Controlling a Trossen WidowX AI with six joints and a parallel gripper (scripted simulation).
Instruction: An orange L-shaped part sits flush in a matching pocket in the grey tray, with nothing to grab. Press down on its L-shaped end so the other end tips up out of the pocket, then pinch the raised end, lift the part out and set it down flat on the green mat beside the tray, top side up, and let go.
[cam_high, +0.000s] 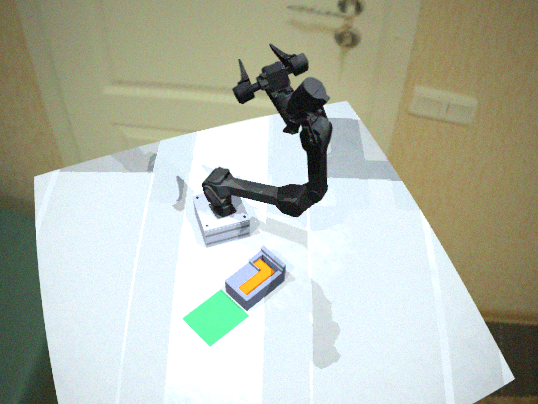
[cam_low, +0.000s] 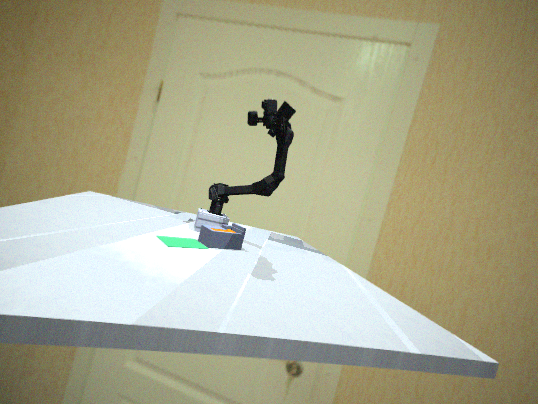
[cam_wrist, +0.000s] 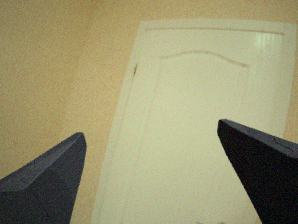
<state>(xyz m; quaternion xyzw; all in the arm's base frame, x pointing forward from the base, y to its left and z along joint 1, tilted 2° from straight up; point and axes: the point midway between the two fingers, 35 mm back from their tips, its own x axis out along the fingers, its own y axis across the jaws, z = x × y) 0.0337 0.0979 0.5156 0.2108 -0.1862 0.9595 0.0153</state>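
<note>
Right now the orange L-shaped part is 240 mm ahead of my gripper tip, 120 mm to the right of it and 570 mm below it. From my gripper tip the other things lie so: green mat (290 mm ahead, 280 mm to the right, 630 mm below).
</note>
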